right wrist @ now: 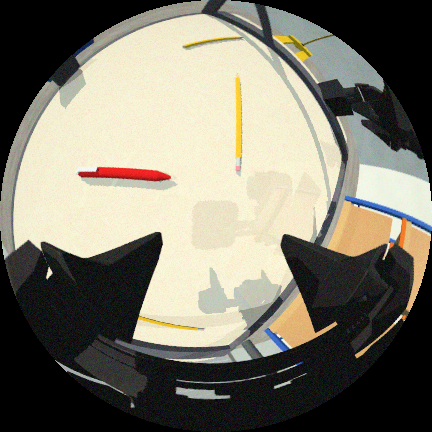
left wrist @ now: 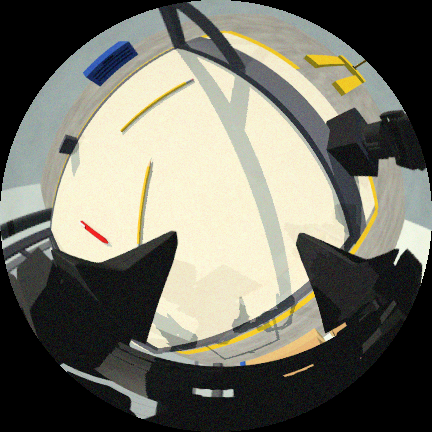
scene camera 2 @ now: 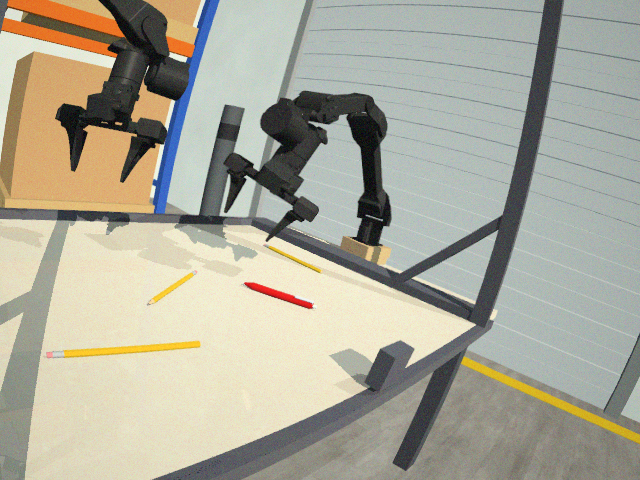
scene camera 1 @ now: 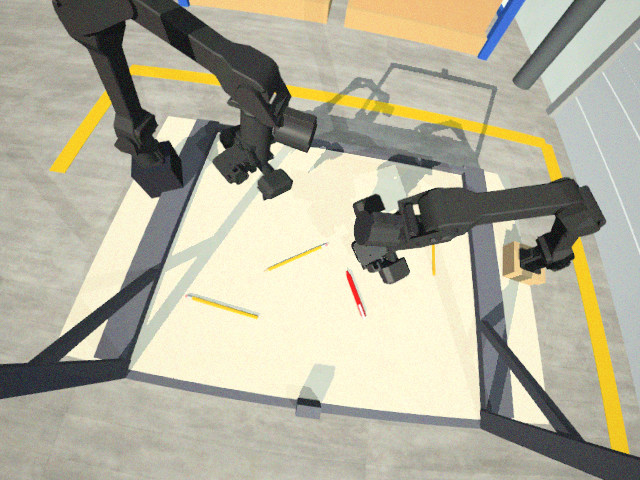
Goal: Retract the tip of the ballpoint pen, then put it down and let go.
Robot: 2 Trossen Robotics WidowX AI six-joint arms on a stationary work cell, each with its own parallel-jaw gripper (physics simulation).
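Frame: origin at the left arm's base, x ahead, y left, z up, level; metres.
Seen in the pictures: left gripper, fingertip midpoint: [right wrist: 357,115] [left wrist: 240,238] [scene camera 2: 96,176] [scene camera 1: 254,186]; right gripper, fingertip midpoint: [right wrist: 224,240] [scene camera 2: 245,226]; left arm's base at its link origin: [right wrist: 345,96] [left wrist: 368,140] [scene camera 1: 150,157]; right arm's base at its link origin: [scene camera 2: 367,242] [scene camera 1: 529,261].
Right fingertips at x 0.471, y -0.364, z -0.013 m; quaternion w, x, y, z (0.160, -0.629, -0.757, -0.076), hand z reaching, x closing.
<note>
Offsets run from my right fingertips to a thing's top centre.
A red ballpoint pen @(dx -0.036, dy -0.101, dz -0.078 m) [scene camera 1: 355,291] [scene camera 2: 279,295] [left wrist: 95,232] [right wrist: 125,174] lies flat on the cream table top, its pointed end toward the back in scene camera 1 and its white clip end toward the front. Whether a tip sticks out is too small to tell. My right gripper [scene camera 2: 246,227] [right wrist: 224,240] is open and empty, above the table behind the pen, apart from it. My left gripper [scene camera 2: 98,176] [left wrist: 240,238] is open and empty, high above the back left part of the table in scene camera 1, far from the pen.
A yellow pencil @(dx -0.160, dy +0.034, dz -0.085 m) [scene camera 1: 296,257] [scene camera 2: 173,287] [right wrist: 238,117] lies left of the pen in scene camera 1. Another pencil @(dx -0.368, dy -0.043, dz -0.087 m) [scene camera 1: 223,306] [scene camera 2: 124,349] lies farther left. A third pencil @(dx +0.236, dy -0.029, dz -0.087 m) [scene camera 1: 433,259] [scene camera 2: 293,258] lies at the right. A dark frame rail [scene camera 1: 217,393] edges the table, with a small block @(dx -0.222, dy -0.310, dz -0.036 m) [scene camera 1: 308,408] on it.
</note>
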